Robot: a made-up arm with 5 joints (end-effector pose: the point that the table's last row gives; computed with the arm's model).
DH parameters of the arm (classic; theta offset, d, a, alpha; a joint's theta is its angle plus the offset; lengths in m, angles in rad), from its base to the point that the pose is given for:
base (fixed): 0 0.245 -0.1 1.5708
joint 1: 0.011 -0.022 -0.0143 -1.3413
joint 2: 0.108 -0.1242 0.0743 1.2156
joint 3: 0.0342 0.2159 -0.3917 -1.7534
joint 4: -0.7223 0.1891 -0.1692 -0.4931
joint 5: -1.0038 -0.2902 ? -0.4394
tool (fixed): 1.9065 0.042 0 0
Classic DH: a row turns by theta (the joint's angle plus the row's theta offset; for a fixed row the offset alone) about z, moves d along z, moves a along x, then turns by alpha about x.
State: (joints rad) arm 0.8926 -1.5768 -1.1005 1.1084 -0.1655
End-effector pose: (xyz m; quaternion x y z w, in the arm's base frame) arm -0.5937 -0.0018 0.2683 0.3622 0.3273 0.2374 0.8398
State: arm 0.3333 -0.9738 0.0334 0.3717 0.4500
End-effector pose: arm -0.6102 0.1594 0.0524 -0.0948 0.4410 0.0026 0.8925
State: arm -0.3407 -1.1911 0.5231 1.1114 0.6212
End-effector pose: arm -0.6492 0.1123 0.2420 -0.2632 0.6781 0.3108 0.6118
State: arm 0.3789 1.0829 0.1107 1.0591 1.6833
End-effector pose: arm 0.1310 -0.4239 0.0889 0.7595 -0.2225 -0.5207 0.3202
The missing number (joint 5, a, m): 0.0914
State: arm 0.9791 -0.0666 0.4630 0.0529 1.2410
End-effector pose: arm 0.0225 -0.2369 -0.2569 -0.5628 -0.0455 0.2635 0.7822
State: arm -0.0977 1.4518 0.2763 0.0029 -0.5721
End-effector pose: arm 0.1598 -0.4608 -0.0949 -0.1572 -0.1626 0.4010 0.8877
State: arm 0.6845 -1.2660 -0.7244 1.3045 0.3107
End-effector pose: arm -0.5409 0.0355 0.2209 0.0769 0.3259 0.4623 0.8211
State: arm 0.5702 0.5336 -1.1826 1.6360 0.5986
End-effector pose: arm -0.1590 -0.2607 0.4793 0.3709 -0.4695 -0.8013 0.0022
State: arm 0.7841 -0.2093 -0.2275 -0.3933 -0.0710
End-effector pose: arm -0.5024 -0.0796 -0.1243 -0.0569 0.0999 -0.3122 0.9430
